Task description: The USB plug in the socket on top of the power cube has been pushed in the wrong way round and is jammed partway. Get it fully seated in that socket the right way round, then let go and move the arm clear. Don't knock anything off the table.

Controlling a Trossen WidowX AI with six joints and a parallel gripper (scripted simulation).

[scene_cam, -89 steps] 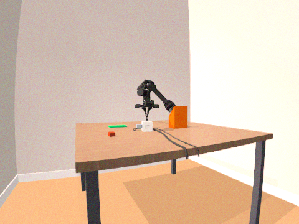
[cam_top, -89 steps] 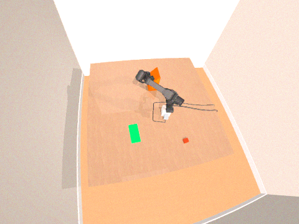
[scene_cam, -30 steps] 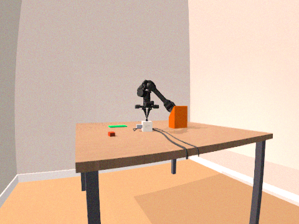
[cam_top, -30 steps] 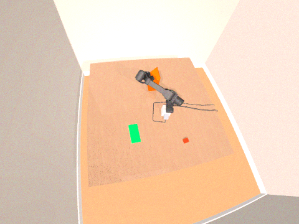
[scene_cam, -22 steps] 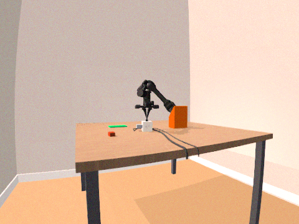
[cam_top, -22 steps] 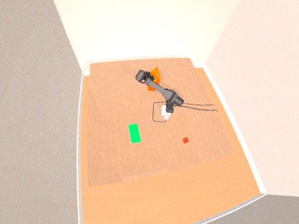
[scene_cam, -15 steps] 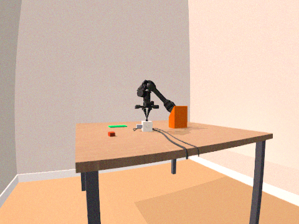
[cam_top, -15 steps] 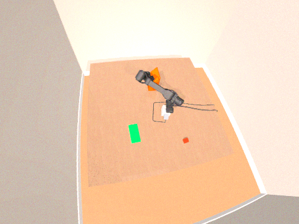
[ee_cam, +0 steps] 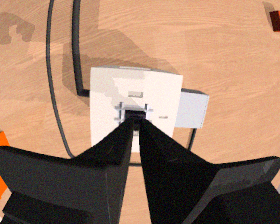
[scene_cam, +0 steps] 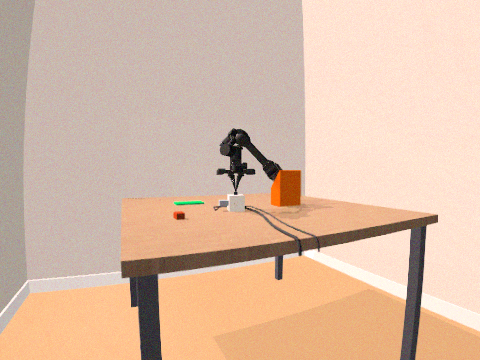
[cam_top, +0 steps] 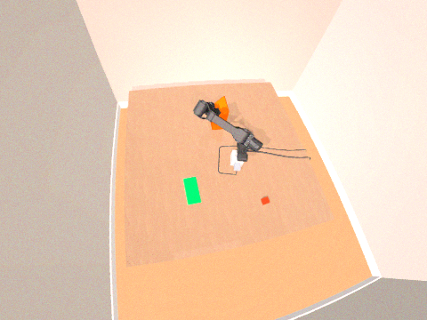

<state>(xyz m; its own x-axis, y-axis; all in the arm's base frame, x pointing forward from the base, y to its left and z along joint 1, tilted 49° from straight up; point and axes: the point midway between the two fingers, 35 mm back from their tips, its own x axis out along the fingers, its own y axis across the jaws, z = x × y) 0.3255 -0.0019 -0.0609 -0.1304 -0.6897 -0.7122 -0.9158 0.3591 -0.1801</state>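
Now: gripper tip 20 mm above the dark USB plug. Round my gripper tip: USB socket 40 mm below; then flat green strip 110 mm ahead, 340 mm to the right, 100 mm below.
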